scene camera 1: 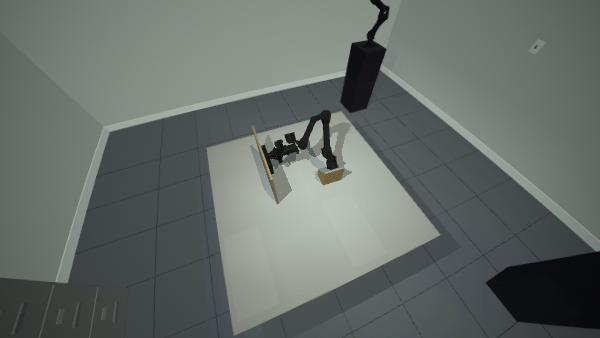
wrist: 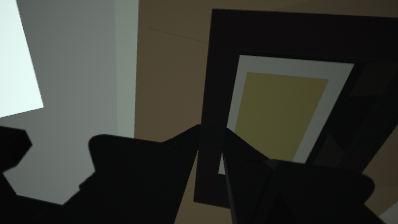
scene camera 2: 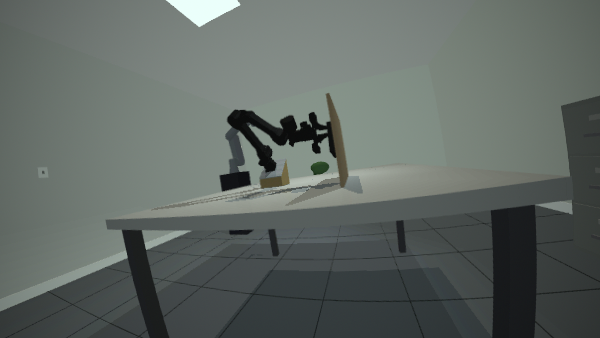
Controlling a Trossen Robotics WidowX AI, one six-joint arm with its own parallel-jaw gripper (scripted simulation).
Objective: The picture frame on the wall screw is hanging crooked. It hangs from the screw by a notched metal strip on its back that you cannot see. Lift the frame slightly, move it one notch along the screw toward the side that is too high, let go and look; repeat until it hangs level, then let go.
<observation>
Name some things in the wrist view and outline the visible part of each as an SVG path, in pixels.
My gripper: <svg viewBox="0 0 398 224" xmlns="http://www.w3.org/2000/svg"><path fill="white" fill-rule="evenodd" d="M226 128L222 155L232 224L386 224L364 205L375 189L375 183L369 176L358 171L354 172L269 159L229 128ZM201 124L197 124L164 142L108 134L91 137L88 141L88 150L95 172L79 186L80 191L76 192L63 205L20 196L15 193L3 172L17 166L28 153L32 144L26 130L0 126L0 224L174 224L199 148Z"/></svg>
A picture frame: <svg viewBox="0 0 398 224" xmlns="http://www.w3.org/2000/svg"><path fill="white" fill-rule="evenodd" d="M213 8L193 202L230 209L222 155L226 128L229 128L269 159L362 173L398 125L398 17Z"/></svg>
</observation>
